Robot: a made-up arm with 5 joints.
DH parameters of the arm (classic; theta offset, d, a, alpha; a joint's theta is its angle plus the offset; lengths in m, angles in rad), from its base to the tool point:
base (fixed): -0.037 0 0.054 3.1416
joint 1: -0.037 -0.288 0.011 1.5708
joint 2: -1.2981 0 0.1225 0
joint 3: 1.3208 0 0.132 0
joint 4: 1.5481 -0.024 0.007 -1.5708
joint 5: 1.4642 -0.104 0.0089 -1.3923
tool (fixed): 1.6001 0.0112 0 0
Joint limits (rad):
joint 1: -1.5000..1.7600
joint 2: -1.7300..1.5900
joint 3: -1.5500..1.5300
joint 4: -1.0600..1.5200
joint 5: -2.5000..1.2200
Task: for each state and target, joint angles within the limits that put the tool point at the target. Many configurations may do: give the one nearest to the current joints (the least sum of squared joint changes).
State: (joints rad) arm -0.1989 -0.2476 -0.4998 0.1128 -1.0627
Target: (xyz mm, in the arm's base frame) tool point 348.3 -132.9 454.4
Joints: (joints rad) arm 0.3014 0.5449 -0.9289 -0.0804 -1.0624
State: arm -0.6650 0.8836 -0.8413 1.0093 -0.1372
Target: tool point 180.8 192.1 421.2
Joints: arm -1.1460 0.1095 -0.8708 1.5200 -0.1706
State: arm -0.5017 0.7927 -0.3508 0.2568 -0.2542
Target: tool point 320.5 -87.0 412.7
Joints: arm 0.1780 0.0432 -0.2934 0.4601 -0.2890
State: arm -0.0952 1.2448 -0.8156 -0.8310 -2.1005
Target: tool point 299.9 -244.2 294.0
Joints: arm 0.6959 1.0996 -0.6512 -1.0600 -2.0533
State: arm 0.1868 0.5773 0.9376 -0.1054 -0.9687
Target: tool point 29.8 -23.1 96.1
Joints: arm 0.6862 1.3092 0.8619 -0.1457 -1.7864
